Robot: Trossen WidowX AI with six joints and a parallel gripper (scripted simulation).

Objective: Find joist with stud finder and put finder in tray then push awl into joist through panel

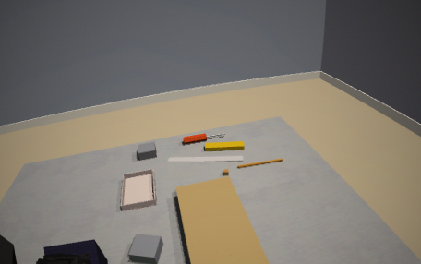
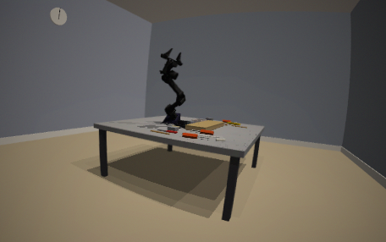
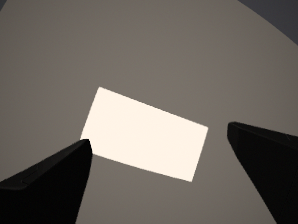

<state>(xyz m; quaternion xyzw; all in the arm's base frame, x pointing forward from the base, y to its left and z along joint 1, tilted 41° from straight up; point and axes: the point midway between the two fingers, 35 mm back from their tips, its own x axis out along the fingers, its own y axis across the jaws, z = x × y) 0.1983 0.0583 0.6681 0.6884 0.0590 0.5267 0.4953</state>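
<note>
Now: the stud finder 220 mm to the left of my gripper tip and 590 mm below it. Also, from my gripper tip: small brown cube 270 mm ahead, 690 mm to the left, 630 mm below; then yellow bar 310 mm ahead, 850 mm to the left, 630 mm below; then pale tray 50 mm behind, 700 mm to the left, 620 mm below.
</note>
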